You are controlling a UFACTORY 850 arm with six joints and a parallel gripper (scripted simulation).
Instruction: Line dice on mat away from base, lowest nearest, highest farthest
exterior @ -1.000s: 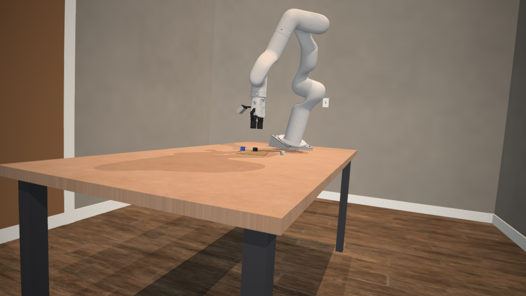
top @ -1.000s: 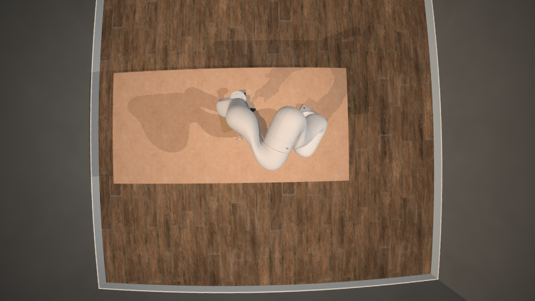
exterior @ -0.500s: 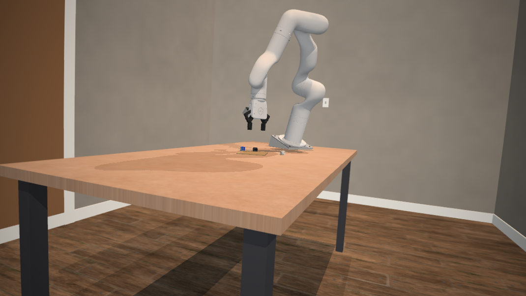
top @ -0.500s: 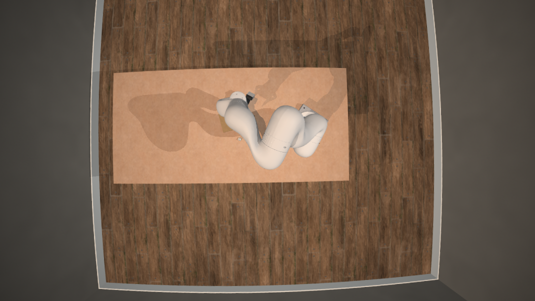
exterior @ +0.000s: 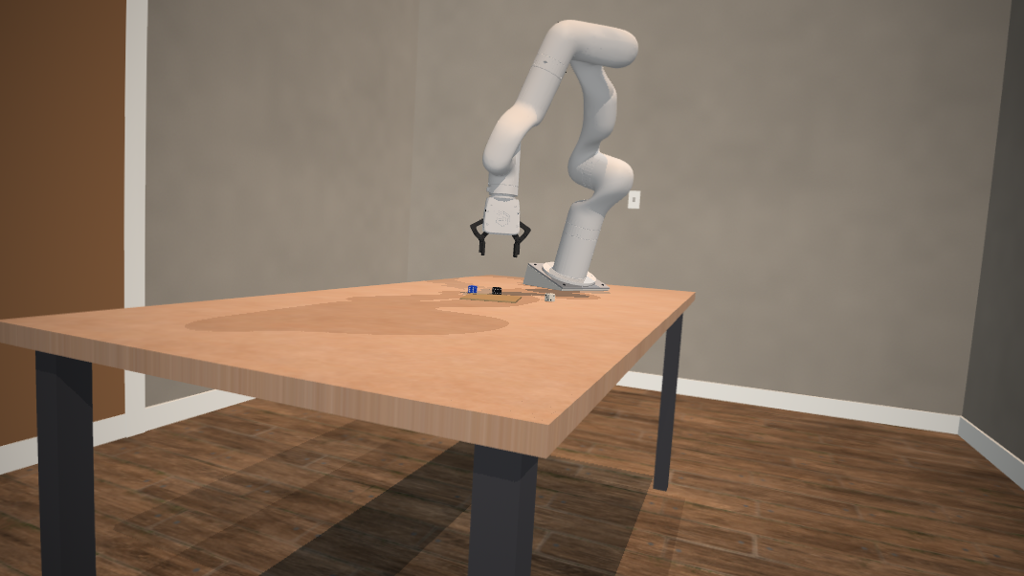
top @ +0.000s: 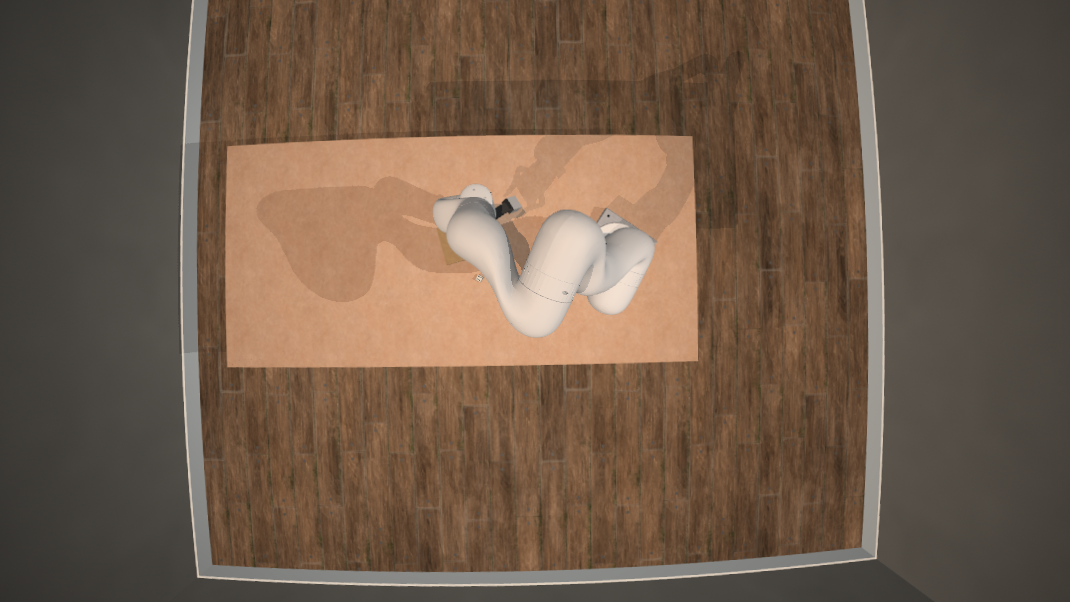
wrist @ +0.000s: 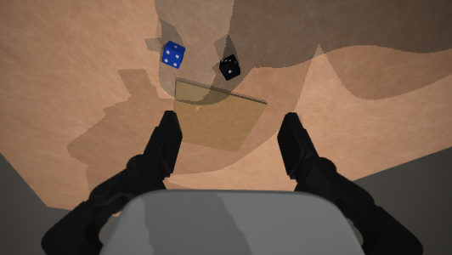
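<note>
My hand is 11 cm above the black die. The rest, counted from my hand: blue die: 11 cm below, 6 cm to the right, 3 cm ahead; white die: 17 cm to the left, 11 cm below, 1 cm ahead; mat: 11 cm below, 10 cm ahead, 5 cm to the left.
</note>
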